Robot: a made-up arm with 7 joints.
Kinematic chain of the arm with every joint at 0, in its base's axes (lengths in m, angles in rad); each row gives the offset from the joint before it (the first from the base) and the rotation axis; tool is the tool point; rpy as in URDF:
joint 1: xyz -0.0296 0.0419 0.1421 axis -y
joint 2: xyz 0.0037 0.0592 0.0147 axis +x
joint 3: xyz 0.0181 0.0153 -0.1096 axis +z
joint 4: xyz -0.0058 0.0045 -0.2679 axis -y
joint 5: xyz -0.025 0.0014 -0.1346 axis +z
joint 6: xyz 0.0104 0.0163 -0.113 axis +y
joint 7: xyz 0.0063 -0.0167 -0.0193 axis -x
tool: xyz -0.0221 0 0.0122 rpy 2.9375 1.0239 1.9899
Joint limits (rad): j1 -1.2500..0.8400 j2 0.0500..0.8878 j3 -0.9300..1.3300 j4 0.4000..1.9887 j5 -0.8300..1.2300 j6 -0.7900..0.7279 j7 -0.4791..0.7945
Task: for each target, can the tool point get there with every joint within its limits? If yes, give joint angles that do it. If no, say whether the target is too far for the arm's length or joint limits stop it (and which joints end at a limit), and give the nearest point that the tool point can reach.
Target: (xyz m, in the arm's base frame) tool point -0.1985 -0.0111 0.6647
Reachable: no: joint limits stop it (at a limit: joint 1, joint 2, joint 4, joint 5, joint 6, joint 7) | nearest point 0.1068 0.4417 0.2732 | short by 0.672 m
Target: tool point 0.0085 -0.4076 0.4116
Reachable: no: joint limits stop it (at a limit: joint 1, joint 2, joint 3, joint 4, joint 5, joint 6, joint 7) | nearest point 0.2911 -0.0606 0.0862 | short by 0.553 m
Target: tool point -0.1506 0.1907 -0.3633
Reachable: yes | joints -0.7275 0.2072 -0.1438 1.2778 0.2180 0.2538 0.2927
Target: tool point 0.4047 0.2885 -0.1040
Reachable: yes | joints 0.5680 0.1392 0.4412 1.2736 -0.5091 -0.5303 0.0894
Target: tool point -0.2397 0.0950 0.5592
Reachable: no: joint limits stop it (at a limit: joint 1, joint 2, joint 4, joint 5, joint 6, joint 7) | nearest point 0.0421 0.4681 0.2496 | short by 0.561 m
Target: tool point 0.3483 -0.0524 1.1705
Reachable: no: too far | nearest point 0.2311 0.3587 0.2589 | short by 1.007 m
